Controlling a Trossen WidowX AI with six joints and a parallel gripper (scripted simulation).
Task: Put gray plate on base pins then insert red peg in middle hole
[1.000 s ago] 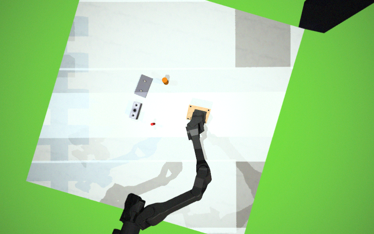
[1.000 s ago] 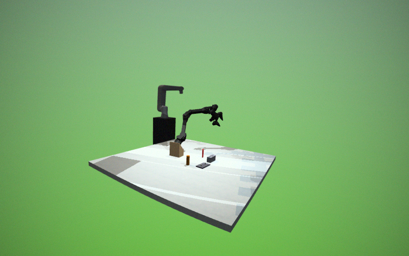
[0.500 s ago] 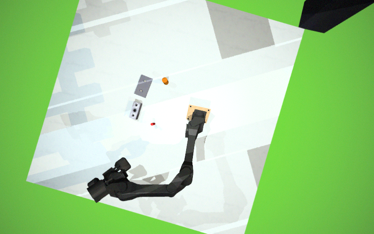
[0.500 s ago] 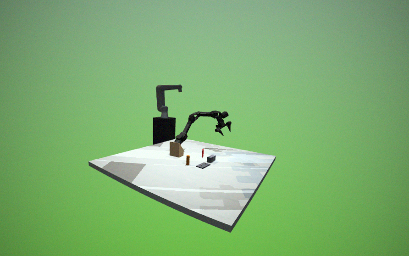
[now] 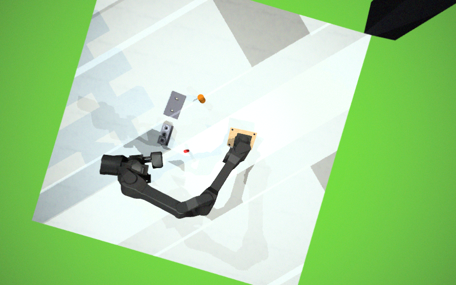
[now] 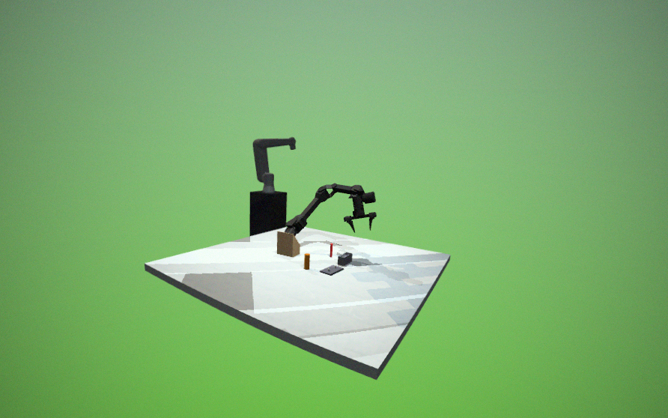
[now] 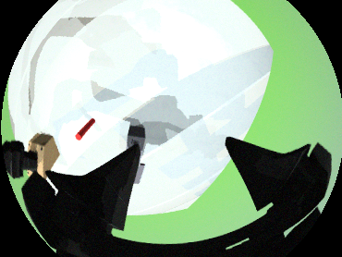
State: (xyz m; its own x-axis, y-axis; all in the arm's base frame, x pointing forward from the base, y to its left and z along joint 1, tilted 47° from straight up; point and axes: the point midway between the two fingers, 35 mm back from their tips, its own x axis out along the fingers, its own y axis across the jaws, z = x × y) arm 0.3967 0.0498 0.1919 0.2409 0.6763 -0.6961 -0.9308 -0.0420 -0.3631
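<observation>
The gray plate is 13 cm below my gripper tip, 12 cm to the right of it and 5 cm behind it. From my gripper tip the other things lie so: red peg 16 cm behind, 13 cm below, 6 cm to the right; dark base 26 cm to the right, 16 cm below, 6 cm behind; orange cylinder 31 cm to the right, 18 cm behind, 13 cm below.
</observation>
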